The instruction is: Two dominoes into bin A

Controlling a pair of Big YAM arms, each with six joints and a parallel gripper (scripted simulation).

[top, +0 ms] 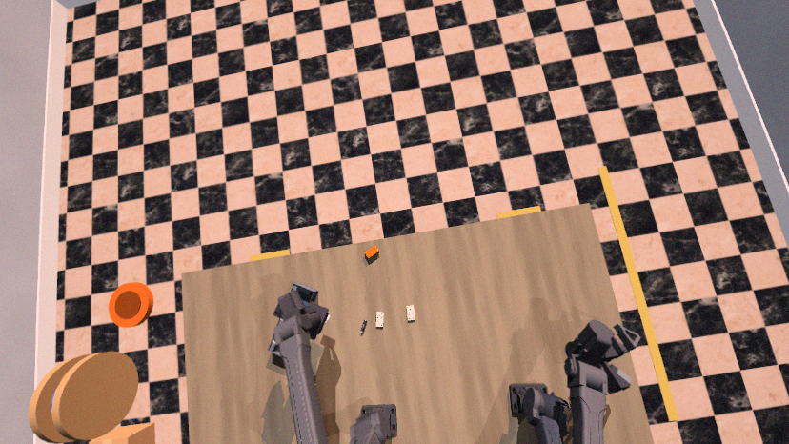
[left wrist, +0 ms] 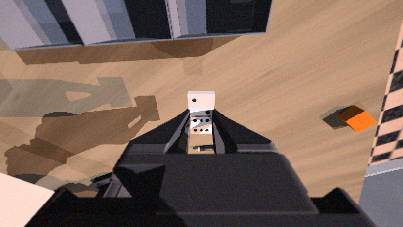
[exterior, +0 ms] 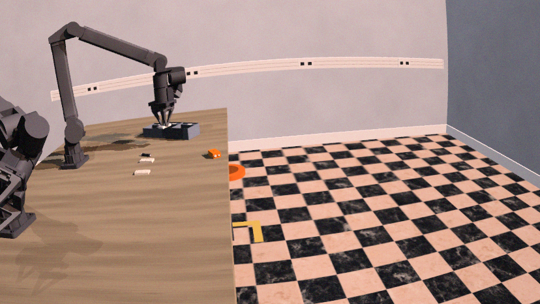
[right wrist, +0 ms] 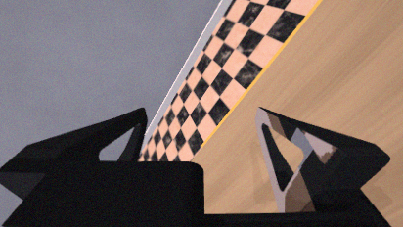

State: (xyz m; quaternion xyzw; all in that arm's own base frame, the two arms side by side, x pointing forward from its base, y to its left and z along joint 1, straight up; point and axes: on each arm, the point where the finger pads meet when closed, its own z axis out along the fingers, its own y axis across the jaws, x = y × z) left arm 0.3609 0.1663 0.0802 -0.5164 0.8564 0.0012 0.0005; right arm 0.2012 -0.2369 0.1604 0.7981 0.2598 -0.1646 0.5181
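Now: left hand 12 cm to the right of the bin row and 6 cm above it.
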